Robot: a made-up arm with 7 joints. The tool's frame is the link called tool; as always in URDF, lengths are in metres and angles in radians. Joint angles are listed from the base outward.
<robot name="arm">
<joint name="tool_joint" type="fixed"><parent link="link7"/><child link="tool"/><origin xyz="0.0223 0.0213 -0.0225" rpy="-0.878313 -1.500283 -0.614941"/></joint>
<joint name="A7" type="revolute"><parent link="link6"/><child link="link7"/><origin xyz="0.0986 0.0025 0.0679" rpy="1.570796 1.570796 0"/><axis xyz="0 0 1"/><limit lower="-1.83" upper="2.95"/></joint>
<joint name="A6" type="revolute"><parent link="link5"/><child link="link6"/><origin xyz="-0.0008 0.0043 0.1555" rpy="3.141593 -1.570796 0"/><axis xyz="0 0 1"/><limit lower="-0.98" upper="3.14"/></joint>
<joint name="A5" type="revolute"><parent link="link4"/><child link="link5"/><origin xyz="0.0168 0.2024 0.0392" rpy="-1.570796 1.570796 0"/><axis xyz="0 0 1"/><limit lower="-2.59" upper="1.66"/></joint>
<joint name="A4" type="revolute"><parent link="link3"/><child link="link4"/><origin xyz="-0.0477 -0.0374 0.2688" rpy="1.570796 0 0"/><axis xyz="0 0 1"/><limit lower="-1.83" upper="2.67"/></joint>
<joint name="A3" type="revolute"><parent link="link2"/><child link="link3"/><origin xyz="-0.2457 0.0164 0.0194" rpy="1.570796 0 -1.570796"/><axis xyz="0 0 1"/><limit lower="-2.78" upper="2"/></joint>
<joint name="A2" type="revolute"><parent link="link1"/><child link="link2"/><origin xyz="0.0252 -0.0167 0.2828" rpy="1.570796 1.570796 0"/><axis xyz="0 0 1"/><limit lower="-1.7" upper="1.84"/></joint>
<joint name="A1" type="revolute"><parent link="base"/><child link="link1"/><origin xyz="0.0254 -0.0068 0.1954" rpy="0 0 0"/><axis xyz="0 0 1"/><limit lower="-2.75" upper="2.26"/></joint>
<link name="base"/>
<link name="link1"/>
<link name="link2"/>
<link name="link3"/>
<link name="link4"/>
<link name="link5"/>
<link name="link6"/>
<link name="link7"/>
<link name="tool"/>
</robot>
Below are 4 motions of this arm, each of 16 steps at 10 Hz.
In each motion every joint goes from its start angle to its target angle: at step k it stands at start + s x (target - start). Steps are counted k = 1, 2, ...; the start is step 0. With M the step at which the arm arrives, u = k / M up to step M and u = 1 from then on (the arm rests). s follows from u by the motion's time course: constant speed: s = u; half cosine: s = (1 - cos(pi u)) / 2; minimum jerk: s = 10 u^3 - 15 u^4 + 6 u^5.
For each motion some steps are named. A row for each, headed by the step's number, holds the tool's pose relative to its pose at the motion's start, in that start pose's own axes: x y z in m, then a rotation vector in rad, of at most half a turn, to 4 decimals.
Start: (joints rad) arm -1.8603 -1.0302 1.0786 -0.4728 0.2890 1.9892 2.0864
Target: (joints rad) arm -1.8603 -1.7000 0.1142 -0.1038 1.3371 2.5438 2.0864
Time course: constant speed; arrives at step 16
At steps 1, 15, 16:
1: -0.0163 0.0041 0.0321 -0.0133 -0.0151 0.0038
15: -0.3772 0.2716 0.3782 -0.4625 -0.3658 0.2420
16: -0.4079 0.3027 0.3872 -0.5165 -0.3854 0.2712

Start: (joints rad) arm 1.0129 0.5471 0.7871 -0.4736 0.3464 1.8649 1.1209
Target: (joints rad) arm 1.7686 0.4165 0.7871 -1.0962 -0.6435 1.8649 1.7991
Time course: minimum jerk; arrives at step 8
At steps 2, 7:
2: 0.0039 0.0376 0.0346 -0.0071 -0.0504 0.0869
7: -0.1495 0.2679 0.2725 -0.2906 -0.5948 0.5909

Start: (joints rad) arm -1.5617 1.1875 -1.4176 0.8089 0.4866 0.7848 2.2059
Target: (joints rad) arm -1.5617 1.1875 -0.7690 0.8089 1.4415 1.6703 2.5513
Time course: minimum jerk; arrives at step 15
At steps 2, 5, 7, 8, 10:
2: 0.0012 -0.0035 0.0009 0.0220 0.0257 -0.0056
5: 0.0131 -0.0420 0.0104 0.2635 0.2590 -0.0648
7: 0.0263 -0.0977 0.0207 0.6009 0.4776 -0.1419
8: 0.0315 -0.1330 0.0242 0.8039 0.5653 -0.1846
10: 0.0326 -0.2050 0.0245 1.1997 0.6585 -0.2579

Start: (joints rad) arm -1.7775 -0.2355 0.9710 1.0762 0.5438 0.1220 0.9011
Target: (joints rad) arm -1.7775 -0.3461 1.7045 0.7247 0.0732 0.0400 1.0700
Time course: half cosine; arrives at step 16
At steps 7, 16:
7: -0.0051 0.0602 -0.1006 -0.1849 0.0484 -0.0114
16: -0.0900 0.0876 -0.2286 -0.3922 0.1081 0.0975

